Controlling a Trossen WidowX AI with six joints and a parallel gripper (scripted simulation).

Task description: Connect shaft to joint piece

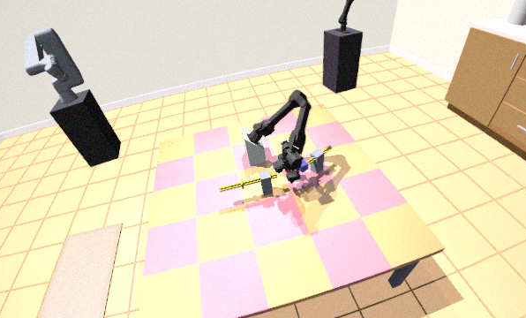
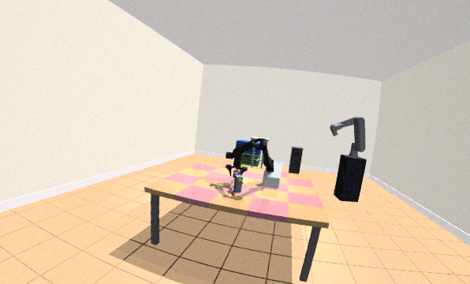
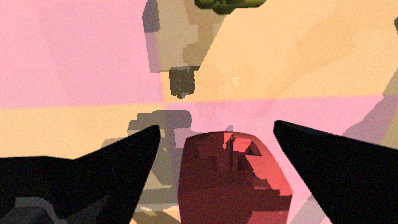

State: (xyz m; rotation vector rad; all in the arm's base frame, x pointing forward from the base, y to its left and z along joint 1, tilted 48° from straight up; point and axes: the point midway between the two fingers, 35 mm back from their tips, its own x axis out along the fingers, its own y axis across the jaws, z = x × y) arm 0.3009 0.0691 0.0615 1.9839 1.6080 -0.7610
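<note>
The dark red joint piece lies 2 cm to the left of my gripper tip and 4 cm above it.
</note>
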